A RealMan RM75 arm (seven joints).
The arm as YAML. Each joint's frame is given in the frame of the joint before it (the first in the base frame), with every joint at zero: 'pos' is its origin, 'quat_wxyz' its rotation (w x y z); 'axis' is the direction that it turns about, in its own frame. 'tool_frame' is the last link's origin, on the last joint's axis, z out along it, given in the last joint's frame.
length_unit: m
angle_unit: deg
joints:
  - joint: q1
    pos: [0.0, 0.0, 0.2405]
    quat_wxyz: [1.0, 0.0, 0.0, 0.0]
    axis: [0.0, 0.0, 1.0]
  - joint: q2
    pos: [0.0, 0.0, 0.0]
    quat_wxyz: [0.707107, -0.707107, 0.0, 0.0]
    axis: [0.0, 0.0, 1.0]
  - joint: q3
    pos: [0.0, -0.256, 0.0]
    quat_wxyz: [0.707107, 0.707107, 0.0, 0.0]
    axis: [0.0, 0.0, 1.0]
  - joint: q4
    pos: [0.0, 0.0, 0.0]
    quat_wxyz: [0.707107, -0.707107, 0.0, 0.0]
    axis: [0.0, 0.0, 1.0]
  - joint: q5
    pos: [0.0, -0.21, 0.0]
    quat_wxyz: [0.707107, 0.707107, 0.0, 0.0]
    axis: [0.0, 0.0, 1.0]
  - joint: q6
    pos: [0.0, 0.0, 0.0]
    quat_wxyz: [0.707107, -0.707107, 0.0, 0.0]
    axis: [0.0, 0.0, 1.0]
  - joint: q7
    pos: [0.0, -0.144, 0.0]
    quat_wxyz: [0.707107, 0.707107, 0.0, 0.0]
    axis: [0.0, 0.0, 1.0]
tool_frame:
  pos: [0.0, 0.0, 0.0]
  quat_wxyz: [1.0, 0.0, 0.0, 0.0]
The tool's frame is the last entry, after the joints.
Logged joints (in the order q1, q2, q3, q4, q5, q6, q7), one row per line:
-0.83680 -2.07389 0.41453 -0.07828 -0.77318 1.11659 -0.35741
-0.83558 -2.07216 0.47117 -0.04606 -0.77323 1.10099 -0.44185
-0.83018 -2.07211 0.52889 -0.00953 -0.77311 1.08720 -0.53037
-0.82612 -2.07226 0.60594 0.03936 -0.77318 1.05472 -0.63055
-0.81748 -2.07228 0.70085 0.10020 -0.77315 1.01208 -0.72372
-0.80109 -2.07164 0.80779 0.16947 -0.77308 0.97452 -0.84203
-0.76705 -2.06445 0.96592 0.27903 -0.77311 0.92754 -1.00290
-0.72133 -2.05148 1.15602 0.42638 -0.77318 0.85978 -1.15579
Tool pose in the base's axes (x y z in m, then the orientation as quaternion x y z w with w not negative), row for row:
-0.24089 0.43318 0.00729 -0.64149 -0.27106 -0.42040 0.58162
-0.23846 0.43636 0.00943 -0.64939 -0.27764 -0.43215 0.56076
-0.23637 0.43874 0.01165 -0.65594 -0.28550 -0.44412 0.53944
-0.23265 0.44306 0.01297 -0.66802 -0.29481 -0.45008 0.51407
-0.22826 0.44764 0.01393 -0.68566 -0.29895 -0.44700 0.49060
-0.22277 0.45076 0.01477 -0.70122 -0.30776 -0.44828 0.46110
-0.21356 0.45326 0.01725 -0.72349 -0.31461 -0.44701 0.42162
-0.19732 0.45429 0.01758 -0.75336 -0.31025 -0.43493 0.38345
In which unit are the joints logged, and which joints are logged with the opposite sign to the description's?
The joints are logged in radians. Opposite sign: q5.
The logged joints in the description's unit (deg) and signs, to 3 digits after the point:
-47.945 -118.825 23.751 -4.485 44.300 63.976 -20.478
-47.875 -118.726 26.996 -2.639 44.303 63.082 -25.316
-47.566 -118.723 30.303 -0.546 44.296 62.292 -30.388
-47.333 -118.732 34.718 2.255 44.300 60.431 -36.128
-46.838 -118.733 40.156 5.741 44.298 57.988 -41.466
-45.899 -118.696 46.283 9.710 44.294 55.836 -48.245
-43.949 -118.284 55.343 15.987 44.296 53.144 -57.462
-41.329 -117.541 66.235 24.430 44.300 49.262 -66.222

